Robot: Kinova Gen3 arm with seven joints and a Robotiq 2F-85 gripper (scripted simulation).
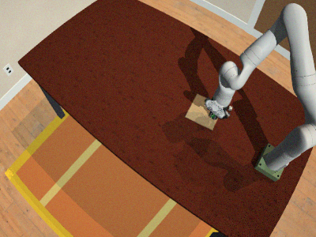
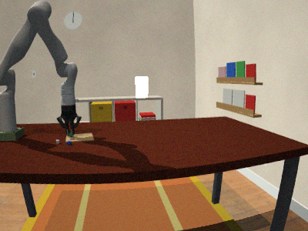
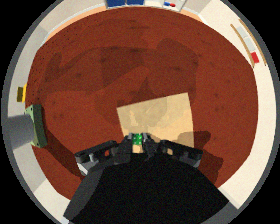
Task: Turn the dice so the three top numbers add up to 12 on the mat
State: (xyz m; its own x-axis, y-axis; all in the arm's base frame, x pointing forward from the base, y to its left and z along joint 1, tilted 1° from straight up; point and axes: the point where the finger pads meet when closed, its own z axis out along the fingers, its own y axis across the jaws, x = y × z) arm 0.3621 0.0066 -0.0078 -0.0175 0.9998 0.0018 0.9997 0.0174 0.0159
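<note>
Right now the green die is 10 mm below my hand. From my hand the other things lie so: white die: 100 mm to the right, 40 mm behind, 20 mm below; then tan mat: 50 mm ahead, 30 mm below; then blue die: 120 mm to the right, 30 mm ahead, 20 mm below.
</note>
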